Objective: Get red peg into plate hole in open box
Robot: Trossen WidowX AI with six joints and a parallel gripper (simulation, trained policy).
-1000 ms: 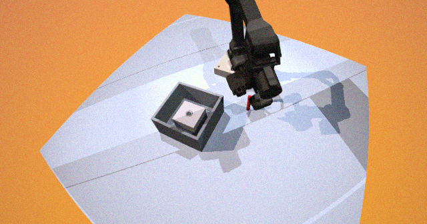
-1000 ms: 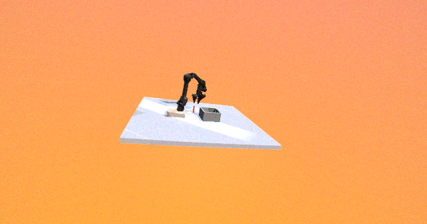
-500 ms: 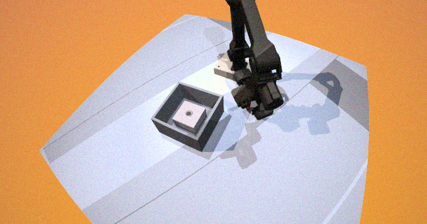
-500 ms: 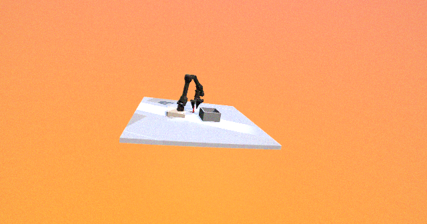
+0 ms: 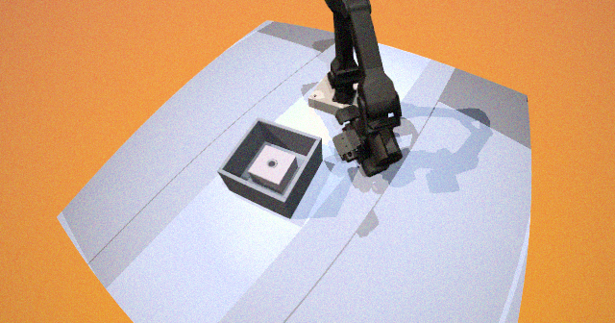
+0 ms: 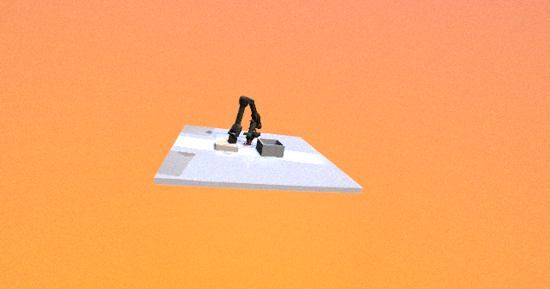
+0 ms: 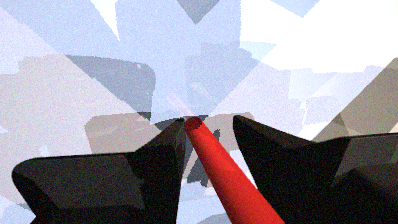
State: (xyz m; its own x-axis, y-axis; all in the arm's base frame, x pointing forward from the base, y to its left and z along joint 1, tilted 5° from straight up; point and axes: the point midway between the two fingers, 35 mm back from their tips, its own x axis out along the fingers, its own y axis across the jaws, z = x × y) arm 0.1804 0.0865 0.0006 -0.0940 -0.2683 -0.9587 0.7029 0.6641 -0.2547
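My gripper tip is 180 mm to the left of the pale plate, 130 mm short of it and 40 mm below it. The rest, counted from my gripper tip: red peg: 30 mm above, 10 mm to the left; box: 180 mm to the right, 130 mm ahead, 20 mm above.
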